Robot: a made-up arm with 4 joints. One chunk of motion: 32 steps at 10 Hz.
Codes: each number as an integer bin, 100 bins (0 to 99) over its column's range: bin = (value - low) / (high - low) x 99, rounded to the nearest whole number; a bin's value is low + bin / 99 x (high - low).
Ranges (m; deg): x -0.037..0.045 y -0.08..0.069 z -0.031..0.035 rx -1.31..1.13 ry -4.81..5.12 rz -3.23..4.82
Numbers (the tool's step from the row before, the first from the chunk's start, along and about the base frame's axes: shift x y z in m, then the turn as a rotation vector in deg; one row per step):
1: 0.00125 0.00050 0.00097 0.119 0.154 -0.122
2: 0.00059 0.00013 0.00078 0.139 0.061 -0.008
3: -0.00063 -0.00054 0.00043 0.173 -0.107 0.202
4: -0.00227 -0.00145 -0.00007 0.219 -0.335 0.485
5: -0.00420 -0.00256 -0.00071 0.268 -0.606 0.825
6: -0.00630 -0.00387 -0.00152 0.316 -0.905 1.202
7: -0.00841 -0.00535 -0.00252 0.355 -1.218 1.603
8: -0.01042 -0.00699 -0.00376 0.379 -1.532 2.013
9: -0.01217 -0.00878 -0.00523 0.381 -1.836 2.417
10: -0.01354 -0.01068 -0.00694 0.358 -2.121 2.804
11: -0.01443 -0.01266 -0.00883 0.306 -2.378 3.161
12: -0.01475 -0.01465 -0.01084 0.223 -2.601 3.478
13: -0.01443 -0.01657 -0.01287 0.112 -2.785 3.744
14: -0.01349 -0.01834 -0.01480 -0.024 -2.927 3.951
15: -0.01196 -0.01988 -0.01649 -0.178 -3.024 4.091
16: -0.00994 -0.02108 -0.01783 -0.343 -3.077 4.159
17: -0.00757 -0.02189 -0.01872 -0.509 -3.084 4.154
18: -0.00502 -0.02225 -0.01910 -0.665 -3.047 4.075
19: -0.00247 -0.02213 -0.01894 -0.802 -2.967 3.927
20: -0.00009 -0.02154 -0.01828 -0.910 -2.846 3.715
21: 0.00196 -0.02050 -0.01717 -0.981 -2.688 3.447
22: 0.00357 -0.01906 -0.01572 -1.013 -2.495 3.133
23: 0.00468 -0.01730 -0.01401 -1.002 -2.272 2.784
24: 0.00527 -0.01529 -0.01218 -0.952 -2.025 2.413
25: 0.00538 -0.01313 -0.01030 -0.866 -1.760 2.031
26: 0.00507 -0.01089 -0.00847 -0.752 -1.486 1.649
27: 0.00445 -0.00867 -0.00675 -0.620 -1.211 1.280
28: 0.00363 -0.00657 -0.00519 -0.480 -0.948 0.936
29: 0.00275 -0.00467 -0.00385 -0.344 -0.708 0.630
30: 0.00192 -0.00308 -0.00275 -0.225 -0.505 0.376
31: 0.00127 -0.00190 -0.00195 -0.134 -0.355 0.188
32: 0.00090 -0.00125 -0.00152 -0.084 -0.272 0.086
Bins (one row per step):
1: 46 53 48 58 49 38
2: 45 53 48 59 49 40
3: 44 53 47 60 47 42
4: 42 52 46 62 45 46
5: 40 51 45 64 42 50
6: 37 51 44 66 39 55
7: 35 50 43 68 36 59
8: 32 49 41 69 33 64
9: 30 47 39 69 30 69
10: 28 46 36 68 27 74
11: 27 45 33 66 24 79
12: 27 43 30 62 22 82
13: 27 42 27 58 20 86
14: 28 41 24 52 19 88
15: 30 40 22 46 18 90
16: 33 39 20 39 17 91
17: 36 39 18 32 17 91
18: 39 38 18 26 18 90
19: 42 38 18 21 18 88
20: 45 39 19 16 20 85
21: 47 40 21 13 21 82
22: 49 40 23 12 23 78
23: 50 42 25 12 25 74
24: 51 43 28 15 28 69
25: 51 44 31 18 30 65
26: 51 46 34 23 33 60
27: 50 47 36 28 36 55
28: 49 49 39 34 39 51
29: 48 50 41 39 41 47
30: 47 51 42 44 43 44
31: 46 52 44 48 44 42
32: 46 52 44 50 45 41

